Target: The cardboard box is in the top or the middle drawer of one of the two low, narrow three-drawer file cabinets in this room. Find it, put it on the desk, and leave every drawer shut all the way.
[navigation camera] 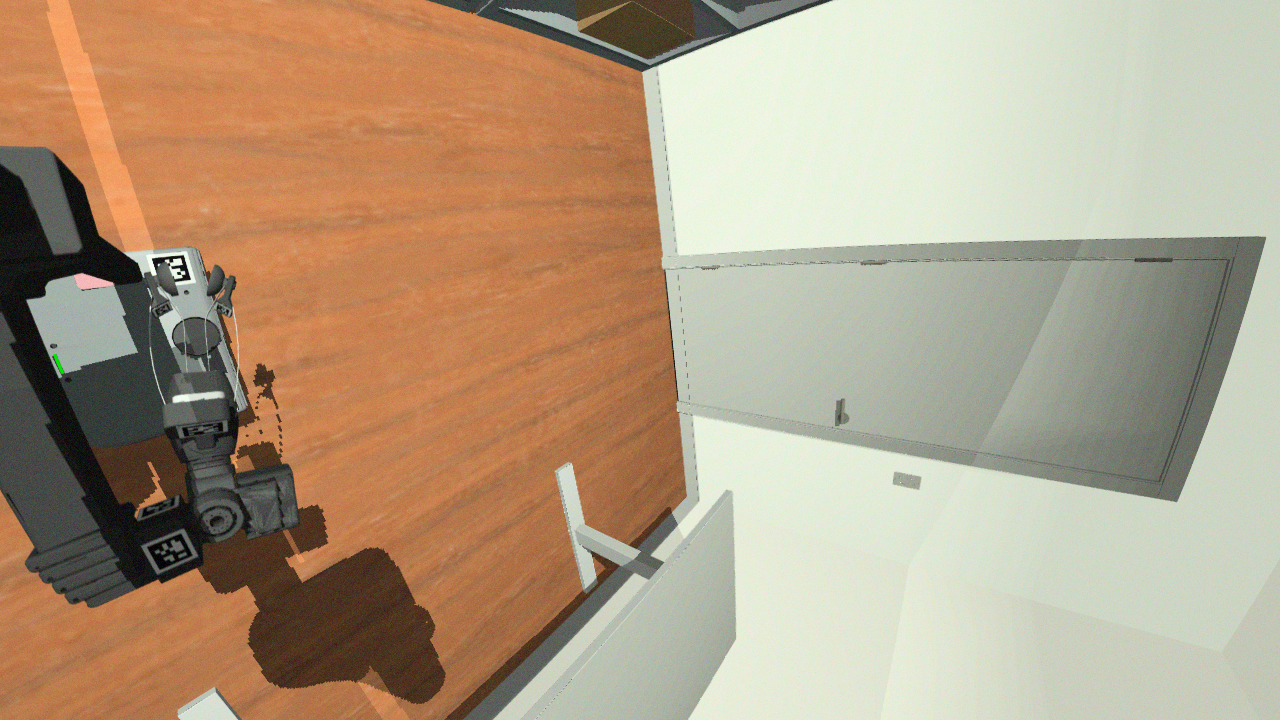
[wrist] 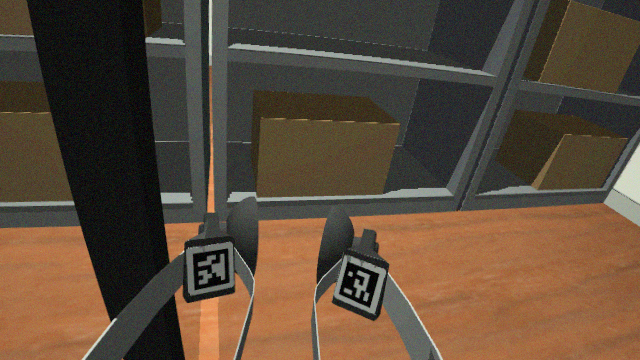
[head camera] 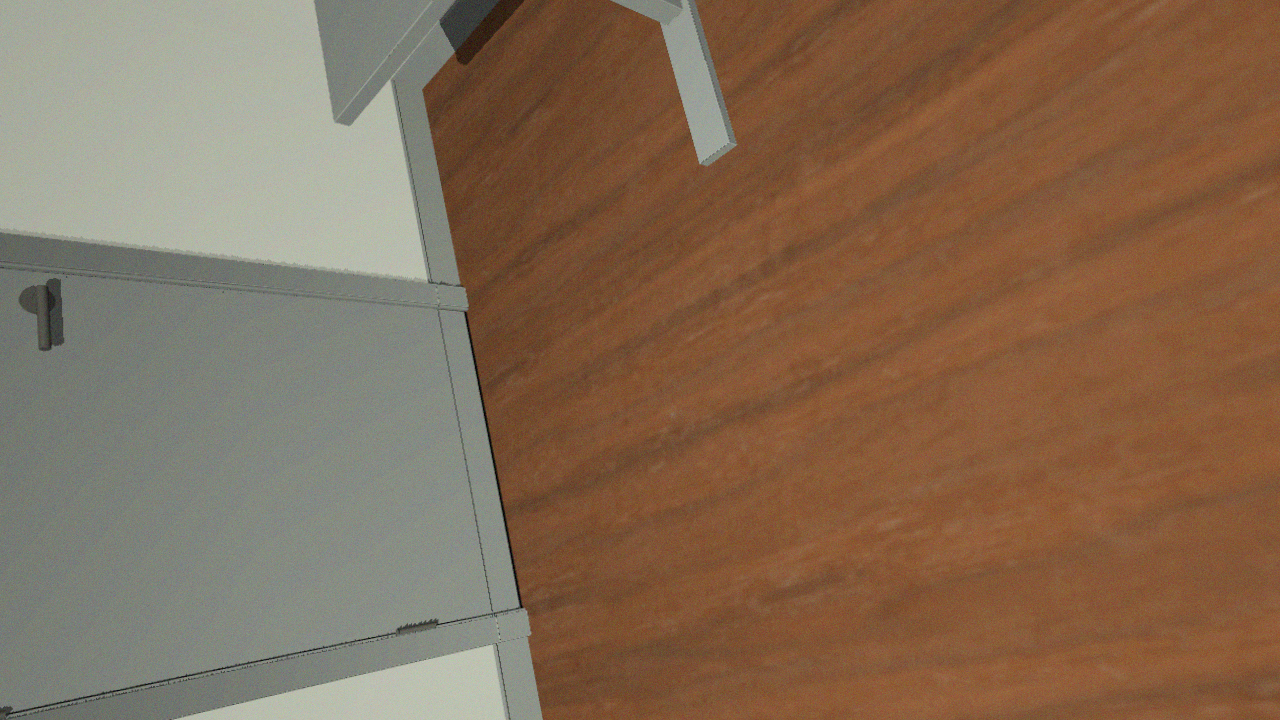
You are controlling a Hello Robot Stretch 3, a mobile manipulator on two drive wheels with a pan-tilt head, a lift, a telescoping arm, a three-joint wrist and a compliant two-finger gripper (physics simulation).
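Seen in the pictures: gripper, fingertip midpoint: [navigation camera: 191, 264] [wrist: 290, 228]; robot's base, link origin: [navigation camera: 195, 333].
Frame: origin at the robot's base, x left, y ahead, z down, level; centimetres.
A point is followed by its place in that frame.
Observation:
My gripper [navigation camera: 191, 280] @(y 2.9, x 10.3, z -56.1 cm) [wrist: 290, 228] @(y 2.9, x 10.3, z -56.1 cm) is open, with its two fingertips apart and bare floor showing between them in the wrist view. In the navigation view it hangs over my own base [navigation camera: 85, 326] @(y -14.1, x 5.3, z -16.0 cm). A pale panel [head camera: 366, 53] [navigation camera: 657, 600] stands on legs with a foot bar [head camera: 698, 89] [navigation camera: 575, 528]; it may be part of the desk, but I cannot tell for sure. Neither the file cabinets, their drawers nor the drawer's cardboard box can be made out in these views.
A grey door [head camera: 250, 465] @(y 183.7, x -43.9, z -58.7 cm) [navigation camera: 913, 358] @(y 183.8, x -45.4, z -118.9 cm) is shut in the pale wall [head camera: 179, 134] @(y 188.9, x -120.5, z -64.9 cm) [navigation camera: 850, 161] @(y 182.1, x 33.1, z -93.3 cm). Dark shelf units [wrist: 350, 59] @(y 29.3, x 85.9, z -53.3 cm) stand across the wooden floor [head camera: 895, 358] @(y 72.6, x -30.4, z 0.0 cm) [navigation camera: 447, 268] @(y 63.8, x 6.1, z 0.0 cm) [wrist: 475, 280] @(y 69.6, x 52.8, z -0.1 cm), with several brown boxes, one of them a box [wrist: 325, 157] @(y 27.2, x 87.7, z -22.4 cm) low down beyond my fingers.

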